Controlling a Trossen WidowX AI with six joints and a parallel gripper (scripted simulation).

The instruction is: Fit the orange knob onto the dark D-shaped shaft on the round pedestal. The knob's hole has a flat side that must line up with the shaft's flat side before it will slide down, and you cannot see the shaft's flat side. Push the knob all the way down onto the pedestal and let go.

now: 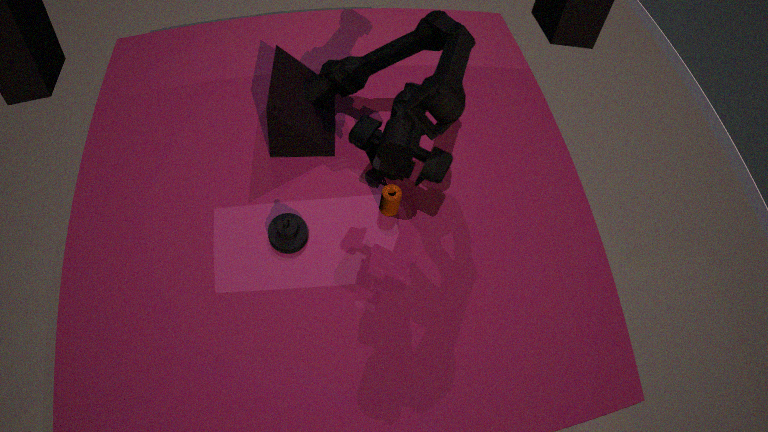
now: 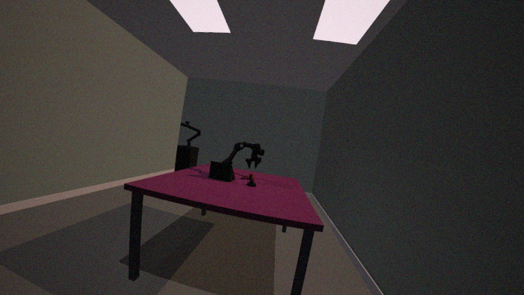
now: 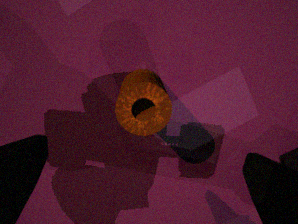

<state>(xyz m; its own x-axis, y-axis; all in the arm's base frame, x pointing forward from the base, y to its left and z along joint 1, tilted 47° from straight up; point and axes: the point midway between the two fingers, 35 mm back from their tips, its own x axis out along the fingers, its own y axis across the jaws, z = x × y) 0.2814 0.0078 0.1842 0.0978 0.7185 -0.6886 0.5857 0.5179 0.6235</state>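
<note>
Now: the orange knob 10 cm below my gripper tip. The rest, counted from my gripper tip: dark round pedestal: 4 cm ahead, 22 cm to the right, 9 cm below.
</note>
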